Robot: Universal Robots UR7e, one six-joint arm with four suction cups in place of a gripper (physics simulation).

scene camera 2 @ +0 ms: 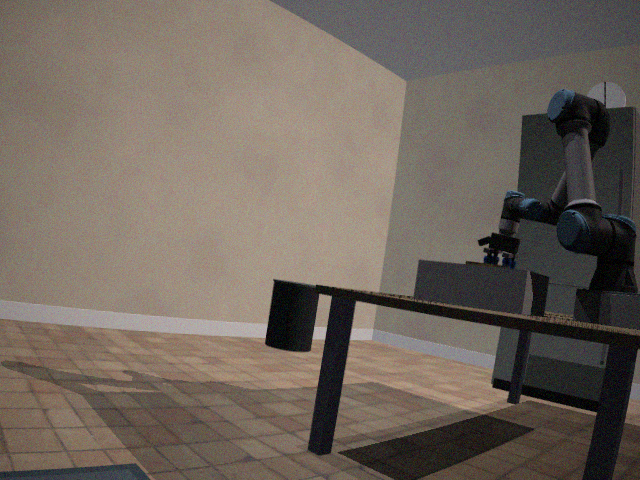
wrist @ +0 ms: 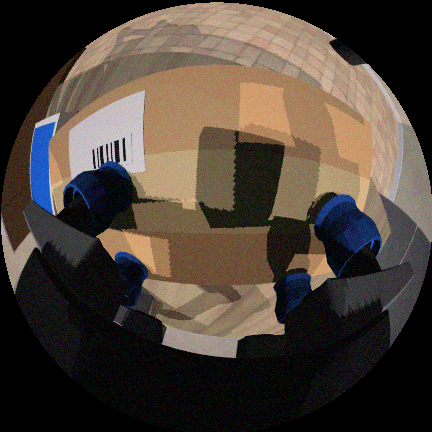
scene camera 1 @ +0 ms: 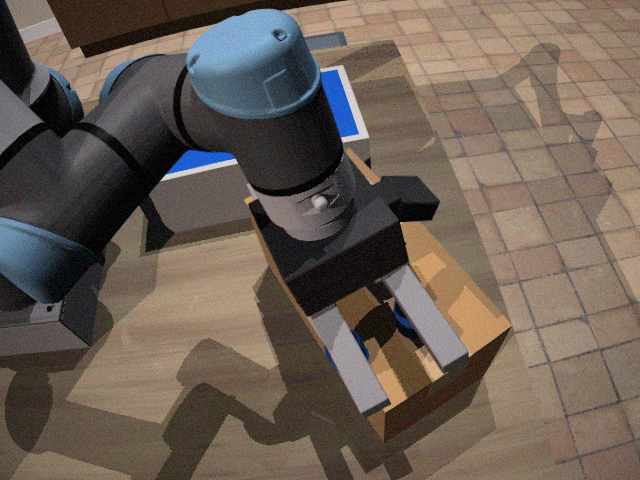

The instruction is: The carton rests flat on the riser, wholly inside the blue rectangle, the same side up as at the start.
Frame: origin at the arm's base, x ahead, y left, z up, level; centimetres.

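Seen in the pictures: hand, tool point: point(wrist: 217, 248); arm's base, link origin: point(scene camera 2: 612, 293).
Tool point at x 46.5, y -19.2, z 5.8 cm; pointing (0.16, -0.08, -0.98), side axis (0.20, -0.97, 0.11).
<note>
Offsets run from my tool point to a thing's middle. "spot": to the spot under its first point. Level surfaces: height alone.
The brown carton @[dy +3.5, dx +2.4, dz -7.7 cm] point(scene camera 1: 470, 295) point(wrist: 193, 104) lies flat on the wooden table @[dz -15.1 cm] point(scene camera 1: 175, 305), its near end against the front of the grey riser @[dy +35.6, dx -8.7, dz -9.1 cm] point(scene camera 1: 199, 200). A white barcode label @[dy +9.8, dx +4.5, dz -0.3 cm] point(wrist: 109, 128) shows on its top face, near the riser end. The blue rectangle @[dy +35.6, dx -8.7, dz -3.1 cm] point(scene camera 1: 339, 102) point(wrist: 40, 160) on top of the riser is bare where it shows; the arm hides part of it. My suction gripper point(scene camera 1: 387, 333) point(wrist: 217, 238) point(scene camera 2: 499, 257) hangs very close over the carton's top face with its four blue cups pointing down. It holds nothing. I cannot tell whether the cups touch the carton.
The table point(scene camera 2: 413, 302) stands on a tiled floor, and its right edge runs close beside the carton. A grey block @[spot: dy +45.6, dx -9.2, dz -9.3 cm] point(scene camera 2: 470, 286) sits on the table under the gripper in the scene camera 2 view. A dark cylinder point(scene camera 2: 291, 314) hangs at the table's far end.
</note>
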